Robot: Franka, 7 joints.
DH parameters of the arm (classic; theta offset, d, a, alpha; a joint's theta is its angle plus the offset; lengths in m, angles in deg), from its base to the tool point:
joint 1: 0 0.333 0 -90
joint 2: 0 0 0 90
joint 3: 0 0.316 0.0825 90
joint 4: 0 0 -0.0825 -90
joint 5: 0 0.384 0 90
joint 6: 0 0 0.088 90
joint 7: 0 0.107 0 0
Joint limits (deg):
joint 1: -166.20..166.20
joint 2: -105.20..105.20
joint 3: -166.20..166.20
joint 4: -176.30..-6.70
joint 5: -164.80..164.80
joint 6: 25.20..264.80
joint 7: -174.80..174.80
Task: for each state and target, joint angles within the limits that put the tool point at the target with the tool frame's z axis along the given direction. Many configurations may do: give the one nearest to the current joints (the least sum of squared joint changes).
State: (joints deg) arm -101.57 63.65 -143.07 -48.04 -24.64 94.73 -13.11
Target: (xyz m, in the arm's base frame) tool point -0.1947 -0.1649 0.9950 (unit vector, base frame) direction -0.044 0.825 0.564
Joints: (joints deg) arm -81.36 68.90 -159.17 -93.95 -35.69 140.95 -13.11
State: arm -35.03 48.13 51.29 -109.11 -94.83 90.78 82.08
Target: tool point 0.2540 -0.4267 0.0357 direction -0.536 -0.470 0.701
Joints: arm -45.31 66.10 2.13 -104.10 -95.88 43.66 82.08
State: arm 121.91 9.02 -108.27 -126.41 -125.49 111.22 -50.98
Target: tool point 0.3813 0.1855 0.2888 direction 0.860 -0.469 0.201
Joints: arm 127.65 13.73 -88.58 -151.67 -108.95 101.06 -50.98
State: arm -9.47 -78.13 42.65 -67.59 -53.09 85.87 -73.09
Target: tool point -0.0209 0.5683 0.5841 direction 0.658 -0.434 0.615
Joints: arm -20.15 -80.85 75.19 -99.92 -49.23 97.18 -73.09
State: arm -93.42 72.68 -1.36 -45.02 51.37 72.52 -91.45
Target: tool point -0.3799 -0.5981 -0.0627 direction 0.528 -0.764 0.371
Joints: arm -138.04 105.13 20.42 -31.94 92.63 89.53 -91.45
